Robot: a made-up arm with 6 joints.
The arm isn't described. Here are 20 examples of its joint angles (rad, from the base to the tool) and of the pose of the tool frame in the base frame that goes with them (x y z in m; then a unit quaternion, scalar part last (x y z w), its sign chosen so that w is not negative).
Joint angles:
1: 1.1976 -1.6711 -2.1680 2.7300 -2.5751 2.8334
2: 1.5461 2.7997 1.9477 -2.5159 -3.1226 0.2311
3: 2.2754 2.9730 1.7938 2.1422 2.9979 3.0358
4: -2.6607 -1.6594 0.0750 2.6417 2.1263 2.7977
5: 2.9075 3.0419 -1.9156 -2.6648 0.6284 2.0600
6: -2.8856 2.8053 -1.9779 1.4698 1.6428 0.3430
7: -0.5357 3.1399 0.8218 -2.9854 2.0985 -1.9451
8: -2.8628 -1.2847 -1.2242 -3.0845 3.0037 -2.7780
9: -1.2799 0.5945 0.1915 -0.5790 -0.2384 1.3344
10: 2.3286 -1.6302 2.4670 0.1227 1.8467 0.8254
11: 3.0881 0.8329 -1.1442 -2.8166 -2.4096 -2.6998
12: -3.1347 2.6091 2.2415 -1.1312 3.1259 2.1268
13: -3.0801 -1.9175 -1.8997 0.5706 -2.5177 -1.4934
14: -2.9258 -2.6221 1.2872 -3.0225 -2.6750 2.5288
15: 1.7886 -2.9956 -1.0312 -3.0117 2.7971 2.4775
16: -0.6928 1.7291 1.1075 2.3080 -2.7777 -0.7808
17: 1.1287 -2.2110 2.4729 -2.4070 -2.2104 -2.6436
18: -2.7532 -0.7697 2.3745 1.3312 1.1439 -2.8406
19: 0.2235 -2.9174 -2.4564 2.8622 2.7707 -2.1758
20: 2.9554 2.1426 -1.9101 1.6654 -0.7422 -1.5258
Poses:
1: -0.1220 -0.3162 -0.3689 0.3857 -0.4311 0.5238 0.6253
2: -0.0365 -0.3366 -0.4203 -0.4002 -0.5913 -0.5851 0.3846
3: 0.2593 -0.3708 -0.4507 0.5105 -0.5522 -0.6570 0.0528
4: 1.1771 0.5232 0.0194 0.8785 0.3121 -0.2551 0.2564
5: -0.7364 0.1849 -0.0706 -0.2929 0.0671 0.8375 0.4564
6: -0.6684 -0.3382 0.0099 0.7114 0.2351 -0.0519 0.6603
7: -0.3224 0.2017 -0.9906 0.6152 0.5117 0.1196 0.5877
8: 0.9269 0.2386 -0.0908 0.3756 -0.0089 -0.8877 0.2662
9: 0.3104 -0.8842 1.3366 0.2137 0.2026 -0.2236 0.9291
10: 0.0326 -0.0960 0.4925 0.6854 -0.6899 -0.2263 0.0551
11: -0.3927 -0.0340 1.2256 0.8683 -0.0563 -0.4760 0.1280
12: 0.2177 -0.0233 -0.3101 -0.0458 -0.7506 0.0353 0.6582
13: 0.2078 0.0279 -0.4574 -0.1018 0.1388 0.5766 0.7987
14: 0.8630 0.1546 -0.2007 -0.5457 -0.2990 0.7621 0.1788
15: -0.1007 0.3582 -0.7993 0.2635 -0.0548 0.4678 0.8419
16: 0.6093 -0.5163 -0.4725 -0.2993 -0.0251 0.9116 0.2807
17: -0.2163 -0.2283 0.3607 -0.5558 0.7459 0.3613 0.0640
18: -0.2078 -0.2403 0.6098 0.1072 0.7768 -0.6177 0.0587
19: 0.2579 0.0996 -0.0773 -0.4131 -0.6914 0.3620 0.4692
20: -0.7260 0.2002 0.5928 -0.0821 0.3769 0.9204 0.0633
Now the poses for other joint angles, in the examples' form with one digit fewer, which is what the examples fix.
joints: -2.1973 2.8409 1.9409 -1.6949 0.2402 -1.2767
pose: 0.362 0.507 -0.398 -0.340 0.604 0.447 0.565
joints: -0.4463 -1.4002 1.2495 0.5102 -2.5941 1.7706
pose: -0.727 0.340 0.863 -0.743 -0.635 0.185 0.097
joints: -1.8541 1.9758 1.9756 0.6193 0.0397 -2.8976
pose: 0.025 -0.019 -0.643 -0.188 0.893 0.355 0.204
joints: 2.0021 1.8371 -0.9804 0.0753 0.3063 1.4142
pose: -0.565 1.158 0.517 0.149 -0.528 -0.822 0.150
